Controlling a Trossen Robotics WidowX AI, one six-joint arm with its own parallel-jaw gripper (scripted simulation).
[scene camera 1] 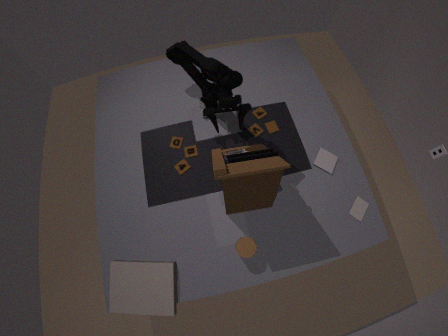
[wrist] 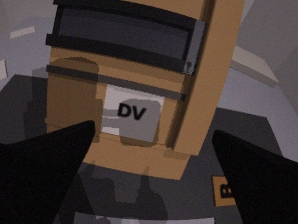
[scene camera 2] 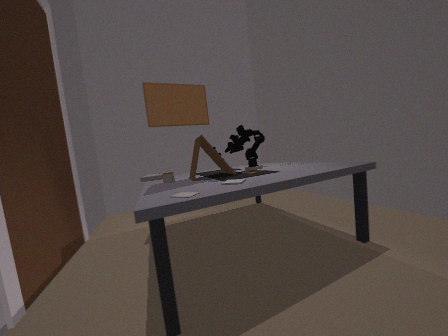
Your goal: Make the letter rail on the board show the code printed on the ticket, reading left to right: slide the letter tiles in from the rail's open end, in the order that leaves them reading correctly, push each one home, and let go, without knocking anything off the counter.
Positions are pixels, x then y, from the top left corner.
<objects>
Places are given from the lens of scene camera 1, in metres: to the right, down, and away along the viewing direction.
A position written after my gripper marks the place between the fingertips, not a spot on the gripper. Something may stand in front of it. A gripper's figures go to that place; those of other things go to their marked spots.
my gripper (scene camera 1: pixel 229 131): 0.02, -0.15, 0.81
white box (scene camera 1: pixel 144 288): -0.32, 0.48, 0.73
slanted wooden board (scene camera 1: pixel 250 180): 0.09, 0.04, 0.65
The marked spots on the slanted wooden board and the white box are 0.60 m apart.
</objects>
